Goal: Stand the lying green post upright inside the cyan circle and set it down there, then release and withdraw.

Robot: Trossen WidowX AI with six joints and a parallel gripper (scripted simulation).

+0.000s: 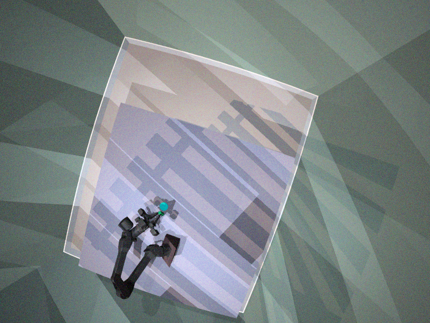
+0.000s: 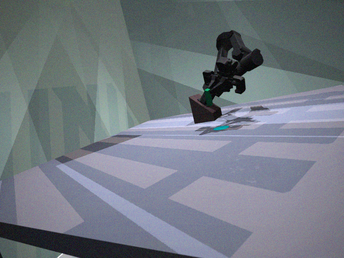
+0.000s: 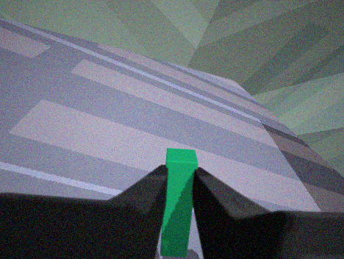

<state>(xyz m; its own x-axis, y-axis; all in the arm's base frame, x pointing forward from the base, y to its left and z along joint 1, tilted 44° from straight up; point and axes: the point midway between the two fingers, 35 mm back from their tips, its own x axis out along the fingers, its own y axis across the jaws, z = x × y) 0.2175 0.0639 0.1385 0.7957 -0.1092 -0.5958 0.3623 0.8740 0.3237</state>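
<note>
Now: gripper tip 10 mm past the cyan circle, 20 mm to the right of it and 140 mm above it. The rest, counted from my gripper tip: green post 10 mm behind, 10 mm to the right, 20 mm below.
</note>
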